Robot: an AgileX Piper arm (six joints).
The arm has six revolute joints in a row. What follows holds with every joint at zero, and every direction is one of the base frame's. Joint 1 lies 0.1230 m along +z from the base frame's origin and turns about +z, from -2.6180 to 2.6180 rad. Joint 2 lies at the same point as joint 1 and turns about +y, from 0.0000 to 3.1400 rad. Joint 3 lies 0.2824 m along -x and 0.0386 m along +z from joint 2 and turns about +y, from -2.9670 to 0.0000 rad. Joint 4 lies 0.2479 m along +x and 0.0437 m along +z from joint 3 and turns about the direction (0.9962, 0, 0.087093), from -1.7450 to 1.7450 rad. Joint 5 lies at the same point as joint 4 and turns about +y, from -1.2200 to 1.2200 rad. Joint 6 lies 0.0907 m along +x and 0.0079 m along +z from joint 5 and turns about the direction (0.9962, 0, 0.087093), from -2.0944 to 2.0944 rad. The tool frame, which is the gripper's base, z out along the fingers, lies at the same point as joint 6; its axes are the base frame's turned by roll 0.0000, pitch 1.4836 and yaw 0.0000 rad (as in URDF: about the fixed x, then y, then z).
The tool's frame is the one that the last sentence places.
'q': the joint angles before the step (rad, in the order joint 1, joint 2, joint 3, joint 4, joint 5, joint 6). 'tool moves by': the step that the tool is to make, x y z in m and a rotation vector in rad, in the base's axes. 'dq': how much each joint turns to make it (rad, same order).
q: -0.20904, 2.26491, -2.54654, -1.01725, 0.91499, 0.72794
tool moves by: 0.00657, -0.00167, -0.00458, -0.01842, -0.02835, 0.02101
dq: -0.00338, 0.01688, 0.00000, -0.02502, -0.04819, 0.03548
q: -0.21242, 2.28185, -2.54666, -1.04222, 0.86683, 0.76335
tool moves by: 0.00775, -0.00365, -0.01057, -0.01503, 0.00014, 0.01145
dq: -0.00564, 0.02665, -0.00092, -0.02102, -0.03252, 0.01945
